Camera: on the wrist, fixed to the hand. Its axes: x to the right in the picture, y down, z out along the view.
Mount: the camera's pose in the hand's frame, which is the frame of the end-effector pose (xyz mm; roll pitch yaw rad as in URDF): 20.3 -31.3 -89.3 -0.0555 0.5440 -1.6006
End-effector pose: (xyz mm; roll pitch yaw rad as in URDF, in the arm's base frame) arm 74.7 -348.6 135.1 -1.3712 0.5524 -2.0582
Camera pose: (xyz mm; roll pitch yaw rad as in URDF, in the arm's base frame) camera -19.4 -326.0 135.5 -0.7631 -0.6940 -3.1352
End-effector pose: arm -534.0 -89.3 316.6 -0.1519 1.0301 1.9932
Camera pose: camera -468.4 -126.9 256.2 -1.1067 0.1758 0.0690
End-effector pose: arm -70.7 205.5 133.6 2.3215 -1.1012 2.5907
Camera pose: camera -95.0 118.7 168.9 1.9865 0.1465 -2.3577
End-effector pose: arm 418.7 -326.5 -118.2 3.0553 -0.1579 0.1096
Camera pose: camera 420.9 -287.1 -29.8 2.9137 -0.4472 1.7856
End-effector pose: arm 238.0 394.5 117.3 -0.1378 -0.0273 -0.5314
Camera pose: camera 235.5 345.8 33.7 -0.0213 0.4069 -2.1182
